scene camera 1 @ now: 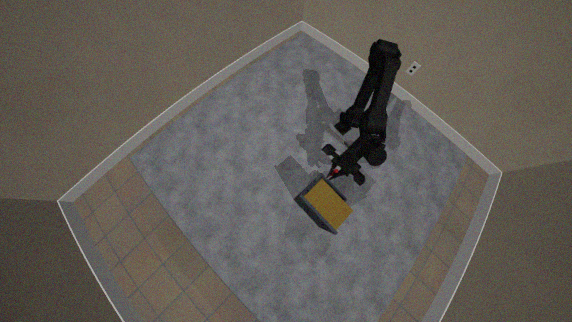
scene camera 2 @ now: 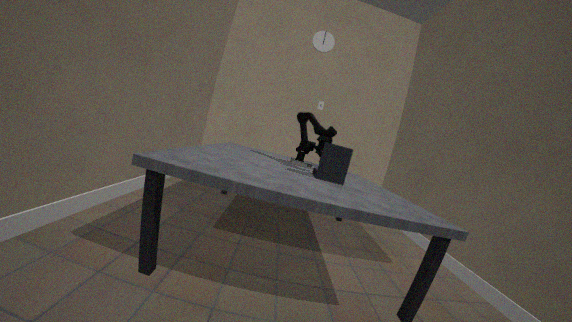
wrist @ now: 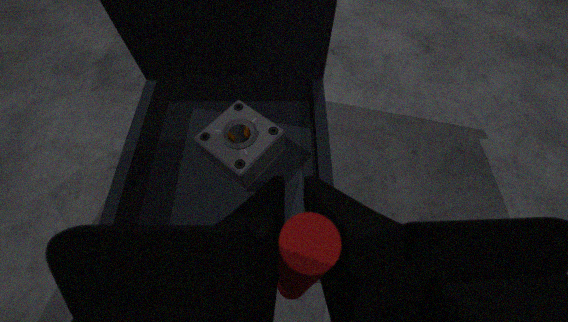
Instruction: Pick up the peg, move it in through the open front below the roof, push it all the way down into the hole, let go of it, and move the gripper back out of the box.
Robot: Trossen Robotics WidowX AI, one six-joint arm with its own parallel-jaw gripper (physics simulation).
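Frame: origin at the arm's base, x ahead, y left, z up, level; metres.
Seen in the pictures: gripper, fingertip midpoint: (scene camera 1: pixel 327 178) (wrist: pixel 293 186); arm's base at its link origin: (scene camera 1: pixel 342 127) (scene camera 2: pixel 299 160).
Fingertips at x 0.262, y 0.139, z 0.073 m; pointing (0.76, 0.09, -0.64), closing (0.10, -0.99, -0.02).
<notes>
Pixels of each thing's top centre, then the offset from my fingertips to it. "spot": a spot on its surface instead. Level surfaces: height alone.
- red peg at its top centre: (wrist: pixel 307 253) (scene camera 1: pixel 337 170) 0.033 m back, 0.003 m right, 0.043 m up
- yellow roof at its top centre: (scene camera 1: pixel 335 196) (scene camera 2: pixel 336 145) 0.053 m ahead, 0.053 m left, 0.096 m up
- light square block at its top centre: (wrist: pixel 238 131) 0.069 m ahead, 0.045 m left, 0.066 m down
- round hole at a spot on its surface: (wrist: pixel 239 133) spot: 0.078 m ahead, 0.048 m left, 0.081 m down
- grey table at its surface level: 0.107 m down
The red peg (scene camera 1: pixel 335 171) (wrist: pixel 310 245) is held between the fingers of my gripper (scene camera 1: pixel 331 175) (wrist: pixel 293 186), which is shut on it. In the wrist view the peg's round top faces the camera. The box has a yellow roof (scene camera 1: pixel 327 204) in scene camera 1, and its dark wall (scene camera 2: pixel 336 164) hides the inside in scene camera 2. Inside the box, a light square block (wrist: pixel 220 145) with a round hole (wrist: pixel 239 133) and screws at its corners sits turned like a diamond. The gripper is at the box's open front, and the peg is nearer the camera than the block.
The box's side walls (wrist: pixel 323 130) rise on both sides of the block in the wrist view. The box stands on the grey table (scene camera 1: pixel 225 150) (scene camera 2: pixel 240 175). The black arm (scene camera 1: pixel 377 95) (scene camera 2: pixel 312 122) reaches toward the box's front. Shadows of arm and box fall on the table.
</notes>
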